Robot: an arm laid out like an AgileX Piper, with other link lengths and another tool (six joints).
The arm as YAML. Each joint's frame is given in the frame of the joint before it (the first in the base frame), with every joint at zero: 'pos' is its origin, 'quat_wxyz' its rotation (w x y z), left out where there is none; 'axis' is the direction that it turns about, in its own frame. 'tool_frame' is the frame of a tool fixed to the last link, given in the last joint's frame.
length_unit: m
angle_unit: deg
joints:
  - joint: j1
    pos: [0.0, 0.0, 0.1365]
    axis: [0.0, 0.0, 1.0]
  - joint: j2
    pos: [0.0, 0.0, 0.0]
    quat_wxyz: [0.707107, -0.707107, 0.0, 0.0]
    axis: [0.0, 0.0, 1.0]
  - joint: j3
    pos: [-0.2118, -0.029, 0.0]
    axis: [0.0, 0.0, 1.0]
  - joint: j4
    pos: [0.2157, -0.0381, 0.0]
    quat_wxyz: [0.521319, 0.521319, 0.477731, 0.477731]
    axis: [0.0, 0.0, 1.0]
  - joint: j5
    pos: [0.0, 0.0, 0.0]
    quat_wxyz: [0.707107, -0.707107, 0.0, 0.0]
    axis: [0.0, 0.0, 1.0]
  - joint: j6
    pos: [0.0, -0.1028, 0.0]
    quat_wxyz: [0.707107, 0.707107, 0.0, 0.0]
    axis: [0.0, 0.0, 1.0]
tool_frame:
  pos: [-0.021, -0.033, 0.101]
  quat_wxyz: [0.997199, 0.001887, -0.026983, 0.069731]
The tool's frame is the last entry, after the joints.
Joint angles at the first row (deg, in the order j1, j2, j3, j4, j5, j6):
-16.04, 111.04, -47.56, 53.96, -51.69, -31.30
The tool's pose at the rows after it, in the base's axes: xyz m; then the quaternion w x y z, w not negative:
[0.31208 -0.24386 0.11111 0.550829 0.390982 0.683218 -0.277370]
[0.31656 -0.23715 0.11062 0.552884 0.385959 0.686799 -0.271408]
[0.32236 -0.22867 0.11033 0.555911 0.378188 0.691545 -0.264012]
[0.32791 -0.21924 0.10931 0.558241 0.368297 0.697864 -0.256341]
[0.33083 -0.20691 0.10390 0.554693 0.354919 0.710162 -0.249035]
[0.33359 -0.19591 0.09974 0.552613 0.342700 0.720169 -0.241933]
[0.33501 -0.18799 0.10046 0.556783 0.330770 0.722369 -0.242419]
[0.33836 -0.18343 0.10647 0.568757 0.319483 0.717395 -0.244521]
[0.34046 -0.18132 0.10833 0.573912 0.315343 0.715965 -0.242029]
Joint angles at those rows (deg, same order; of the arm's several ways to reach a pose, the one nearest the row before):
-14.54, 111.04, -47.56, 54.46, -51.60, -31.30
-13.25, 111.04, -47.56, 54.79, -51.60, -31.30
-11.69, 111.04, -47.56, 55.00, -51.60, -31.30
-10.06, 111.04, -47.34, 55.01, -51.60, -31.27
-8.01, 111.04, -46.17, 55.12, -51.60, -31.27
-6.19, 111.04, -45.23, 55.12, -51.60, -31.18
-4.63, 111.04, -44.44, 55.01, -52.83, -31.14
-3.69, 111.04, -44.34, 54.19, -54.48, -30.90
-3.42, 111.04, -44.34, 53.52, -54.85, -30.45

